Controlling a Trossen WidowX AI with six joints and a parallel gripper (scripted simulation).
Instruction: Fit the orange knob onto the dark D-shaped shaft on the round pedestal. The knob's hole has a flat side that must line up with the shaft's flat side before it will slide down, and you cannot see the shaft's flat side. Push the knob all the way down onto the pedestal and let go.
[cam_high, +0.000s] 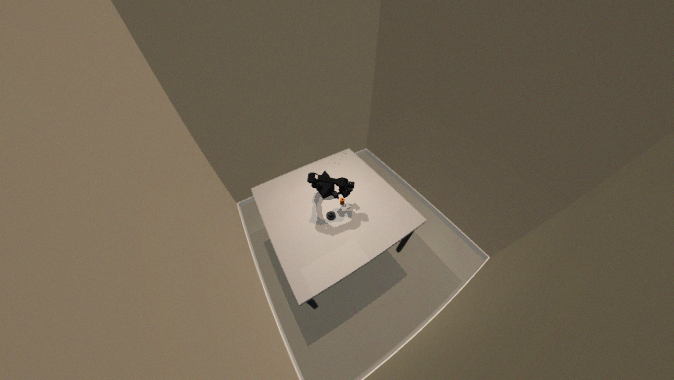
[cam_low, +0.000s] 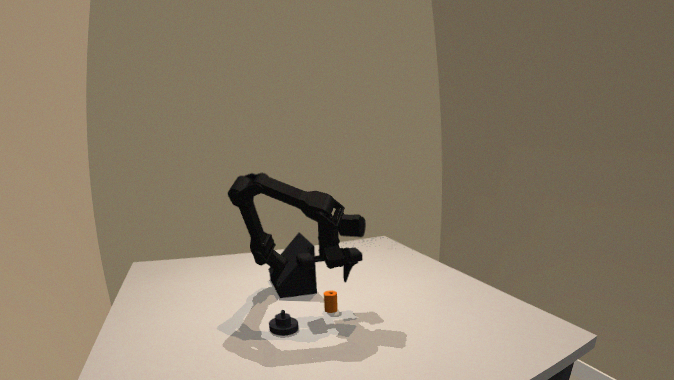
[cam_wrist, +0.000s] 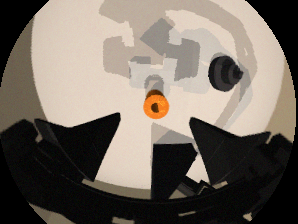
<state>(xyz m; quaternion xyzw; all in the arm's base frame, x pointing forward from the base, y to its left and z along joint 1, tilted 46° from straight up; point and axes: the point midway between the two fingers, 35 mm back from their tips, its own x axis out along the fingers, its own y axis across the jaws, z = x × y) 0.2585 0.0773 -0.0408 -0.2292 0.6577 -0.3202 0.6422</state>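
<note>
Right now my gripper tip is 6 cm above the orange knob. Round my gripper tip: dark round pedestal (6 cm ahead, 17 cm to the right, 6 cm below).
</note>
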